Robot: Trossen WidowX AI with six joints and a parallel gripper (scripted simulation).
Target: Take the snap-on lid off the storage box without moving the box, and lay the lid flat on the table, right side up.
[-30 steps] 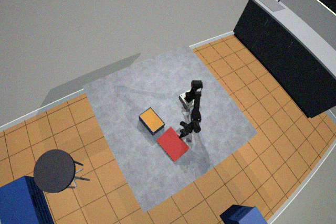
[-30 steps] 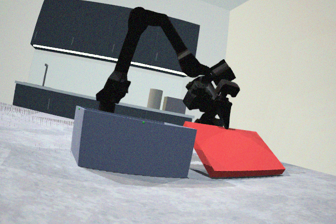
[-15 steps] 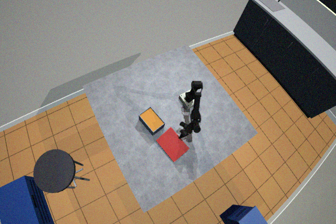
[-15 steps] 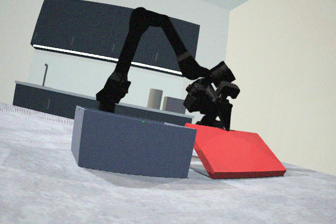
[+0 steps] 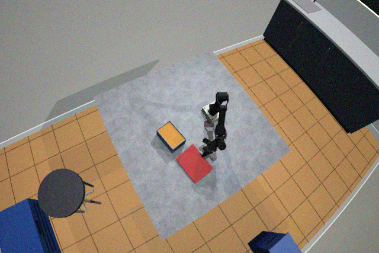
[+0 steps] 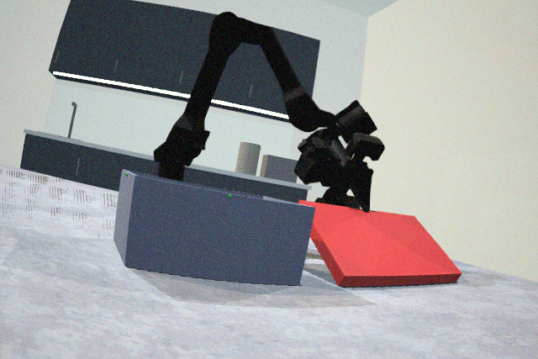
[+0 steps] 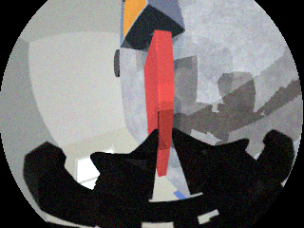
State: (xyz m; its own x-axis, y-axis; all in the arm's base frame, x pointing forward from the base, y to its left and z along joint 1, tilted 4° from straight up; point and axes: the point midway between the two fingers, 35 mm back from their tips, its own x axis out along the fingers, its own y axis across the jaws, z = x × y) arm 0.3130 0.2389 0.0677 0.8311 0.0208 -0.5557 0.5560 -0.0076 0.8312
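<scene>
My gripper tip is now 7 cm short of the red lid and 3 cm above it. Also, from my gripper tip: blue-grey storage box (7 cm ahead, 28 cm to the right, 4 cm below).
</scene>
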